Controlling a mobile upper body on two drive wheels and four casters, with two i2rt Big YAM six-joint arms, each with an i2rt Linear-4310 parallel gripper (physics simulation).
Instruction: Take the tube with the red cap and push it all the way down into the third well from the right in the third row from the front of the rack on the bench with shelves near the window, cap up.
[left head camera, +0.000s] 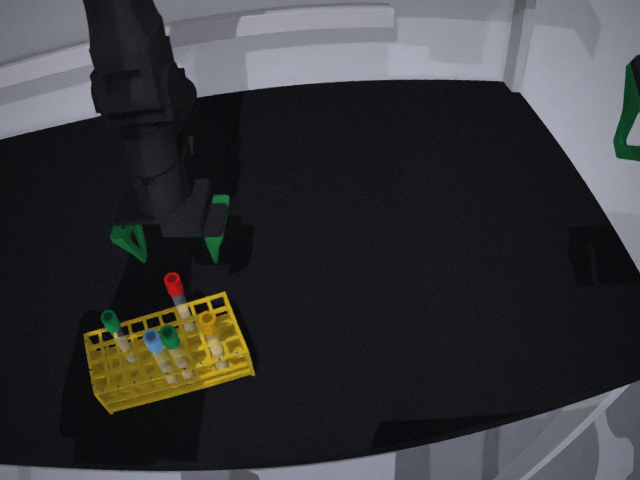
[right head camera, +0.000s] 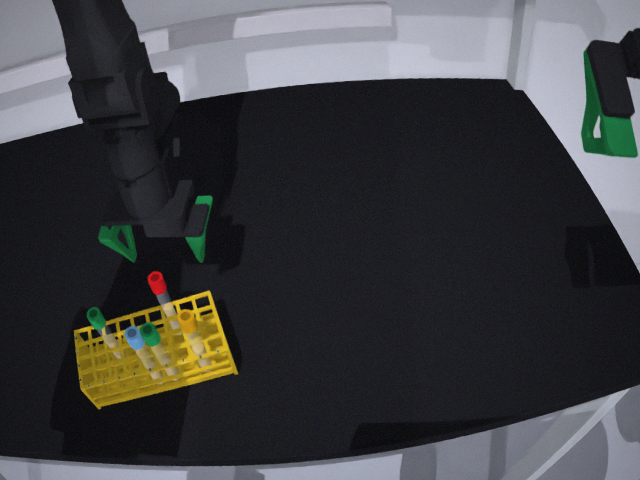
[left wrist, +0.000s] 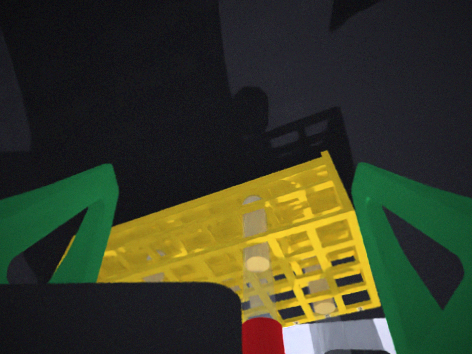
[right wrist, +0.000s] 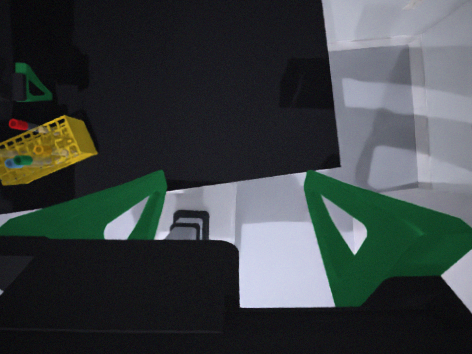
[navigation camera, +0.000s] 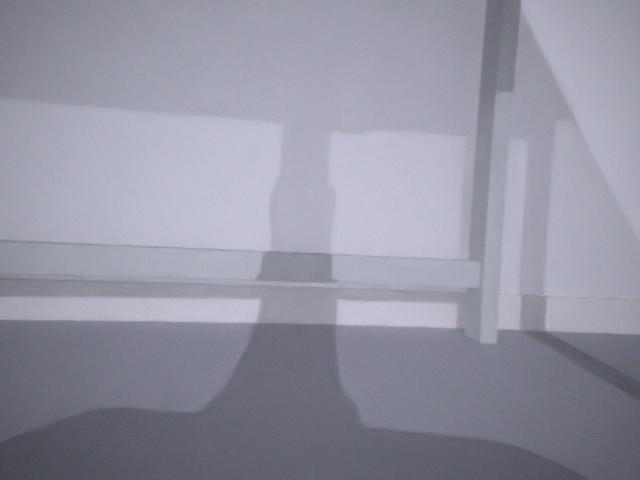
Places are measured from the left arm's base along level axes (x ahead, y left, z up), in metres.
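Where they show: left gripper, between the fingertips: (left head camera: 179, 259) (right head camera: 167, 258) (left wrist: 235, 176) (right wrist: 29, 96); right gripper, between the fingertips: (right head camera: 637, 146) (right wrist: 235, 178).
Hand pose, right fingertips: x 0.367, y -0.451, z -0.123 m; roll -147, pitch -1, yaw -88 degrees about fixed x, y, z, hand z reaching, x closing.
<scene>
Things, the pixels of their top centre, and the offset from my right fingertips. "spot": a spot on its surface instead. Level surfaces: height alone.
- red-capped tube, a spot on its surface: (left wrist: 262, 336) (left head camera: 174, 278) (right head camera: 158, 277) (right wrist: 18, 120) spot: 0.430 m left, 0.084 m ahead, 0.264 m down
- yellow rack, centre of its top: (left wrist: 212, 304) (left head camera: 158, 343) (right head camera: 143, 340) (right wrist: 33, 150) 0.453 m left, 0.026 m ahead, 0.315 m down
- blue-capped tube, centre of its top: (left head camera: 150, 336) (right head camera: 131, 332) 0.439 m left, 0.003 m back, 0.253 m down
- orange-capped tube, centre of its top: (left head camera: 206, 318) (right head camera: 184, 316) (right wrist: 38, 150) 0.380 m left, 0.025 m ahead, 0.253 m down
- black bench top, height of its surface: 0.373 m down
The red-capped tube (left head camera: 173, 284) (right head camera: 157, 283) (left wrist: 262, 336) (right wrist: 19, 124) stands cap up in the back row of the yellow rack (left head camera: 155, 398) (right head camera: 139, 397) (right wrist: 82, 136), third well from the right. Its cap rises well above the rack's top. My left gripper (left head camera: 180, 260) (right head camera: 168, 260) (left wrist: 235, 176) is open and empty, behind and above the red cap, its fingertips spread wider than the cap. In the left wrist view the cap shows low between the fingers, partly cut off by the frame's edge. My right gripper (right wrist: 235, 178) is open and empty, away to the right past the bench's edge.
The rack also holds a green-capped tube (left head camera: 110, 321) at left, a blue-capped tube (left head camera: 153, 341) and another green-capped tube (left head camera: 169, 336) side by side, and an orange-capped tube (left head camera: 207, 323) at right. The rack stands on the black bench top (left head camera: 413, 232). A pale ledge (left head camera: 315, 20) runs behind.
</scene>
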